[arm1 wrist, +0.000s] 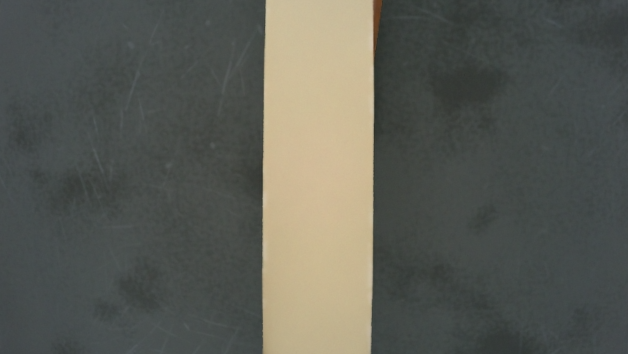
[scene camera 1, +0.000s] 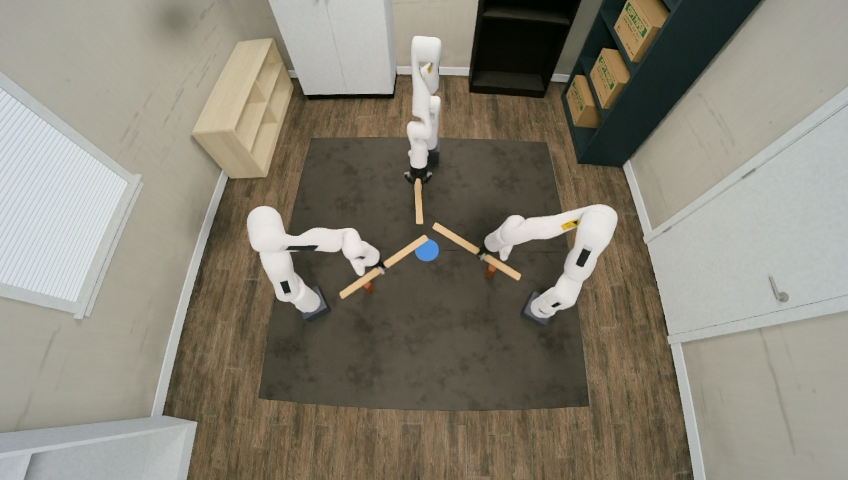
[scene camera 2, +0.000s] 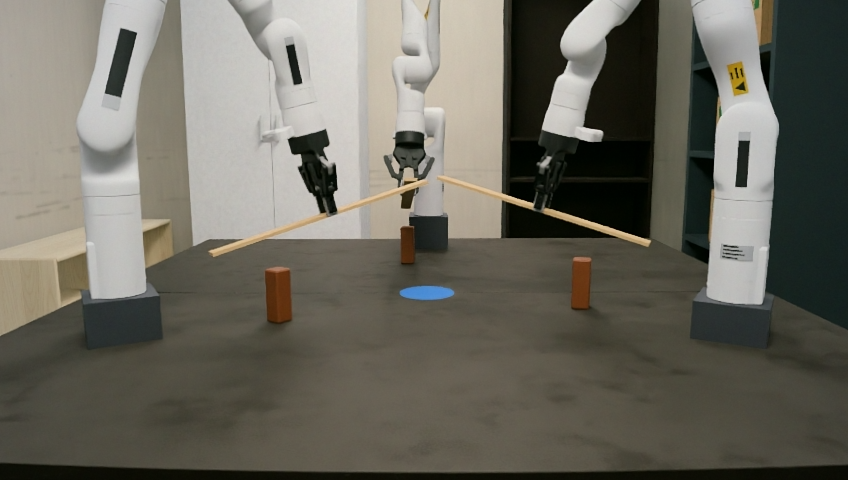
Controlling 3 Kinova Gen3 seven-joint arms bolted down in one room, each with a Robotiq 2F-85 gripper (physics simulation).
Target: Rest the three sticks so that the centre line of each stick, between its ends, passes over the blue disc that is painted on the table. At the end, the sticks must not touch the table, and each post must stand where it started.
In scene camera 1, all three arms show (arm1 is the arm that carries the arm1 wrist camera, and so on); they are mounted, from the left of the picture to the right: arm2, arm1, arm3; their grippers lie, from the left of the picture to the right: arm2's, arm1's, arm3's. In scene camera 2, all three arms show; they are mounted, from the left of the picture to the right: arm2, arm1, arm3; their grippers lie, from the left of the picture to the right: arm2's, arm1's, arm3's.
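Note:
The middle stick (arm1 wrist: pixel 318 175) (scene camera 1: pixel 418 205) (scene camera 2: pixel 407 196) is in arm1's gripper (scene camera 1: pixel 418 178) (scene camera 2: pixel 408 178), which is shut on it. Arm2's gripper (scene camera 1: pixel 381 267) (scene camera 2: pixel 328 211) is shut on the left stick (scene camera 1: pixel 404 251) (scene camera 2: pixel 267 234). Arm3's gripper (scene camera 1: pixel 482 255) (scene camera 2: pixel 540 208) is shut on the right stick (scene camera 1: pixel 457 237) (scene camera 2: pixel 601 226). All three sticks are in the air; the side sticks tilt up toward the middle. The blue disc (scene camera 1: pixel 427 251) (scene camera 2: pixel 426 292) lies below their inner ends. Upright brown posts are left (scene camera 1: pixel 368 287) (scene camera 2: pixel 278 294), back (scene camera 2: pixel 407 245) and right (scene camera 1: pixel 490 271) (scene camera 2: pixel 581 283). Arm1's fingertips are hidden in its wrist view.
The dark table (scene camera 1: pixel 416 368) (scene camera 2: pixel 416 404) carries the posts and arm bases. Arm2's base (scene camera 2: pixel 123 318) is at the left, arm3's base (scene camera 2: pixel 731 321) at the right and arm1's base (scene camera 2: pixel 429 231) at the back. The inner ends of the sticks are close together.

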